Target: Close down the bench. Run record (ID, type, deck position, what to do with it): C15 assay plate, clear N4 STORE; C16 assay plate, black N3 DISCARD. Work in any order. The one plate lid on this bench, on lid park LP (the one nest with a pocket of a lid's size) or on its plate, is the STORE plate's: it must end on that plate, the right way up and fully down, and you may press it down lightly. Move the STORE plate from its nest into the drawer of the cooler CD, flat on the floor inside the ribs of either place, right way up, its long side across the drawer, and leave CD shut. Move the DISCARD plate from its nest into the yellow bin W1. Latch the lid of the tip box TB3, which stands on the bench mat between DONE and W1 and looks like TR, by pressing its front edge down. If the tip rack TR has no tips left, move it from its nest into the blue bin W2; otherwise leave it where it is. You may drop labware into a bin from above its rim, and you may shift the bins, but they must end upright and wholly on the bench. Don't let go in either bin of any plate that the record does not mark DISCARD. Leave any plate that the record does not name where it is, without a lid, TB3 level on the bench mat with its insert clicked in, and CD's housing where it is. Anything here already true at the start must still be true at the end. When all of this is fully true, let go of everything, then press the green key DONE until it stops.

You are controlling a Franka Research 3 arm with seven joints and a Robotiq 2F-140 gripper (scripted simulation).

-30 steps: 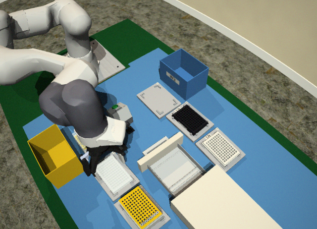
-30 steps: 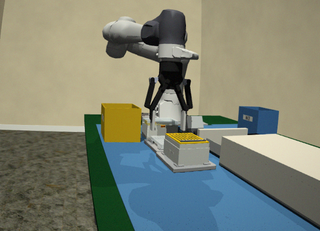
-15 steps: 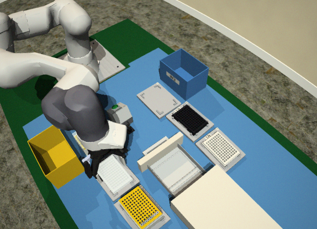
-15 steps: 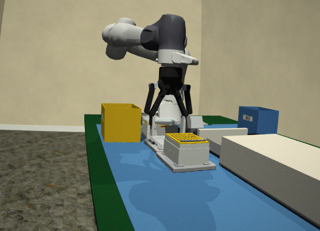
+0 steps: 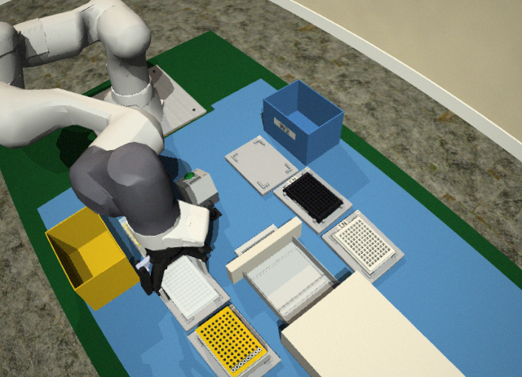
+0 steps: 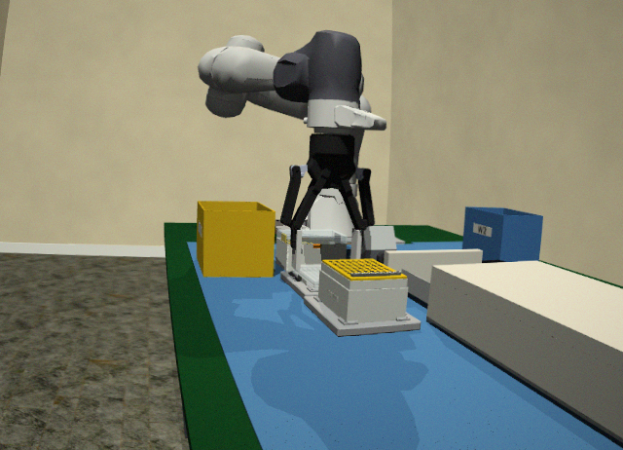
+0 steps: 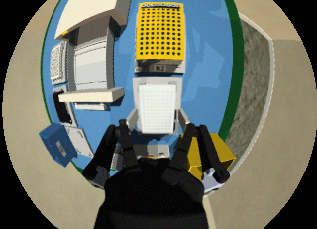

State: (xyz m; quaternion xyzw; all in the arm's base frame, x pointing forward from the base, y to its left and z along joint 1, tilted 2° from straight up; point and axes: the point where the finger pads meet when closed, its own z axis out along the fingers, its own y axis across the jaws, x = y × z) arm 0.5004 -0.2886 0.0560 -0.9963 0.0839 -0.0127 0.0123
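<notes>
Now: the plate lid 3 cm below my hand. From my hand the other things lie so: nest N4 (5 cm below); then tip rack TR (16 cm ahead, 4 cm to the right); then tip box TB3 (17 cm behind, 5 cm to the left, 2 cm below).
</notes>
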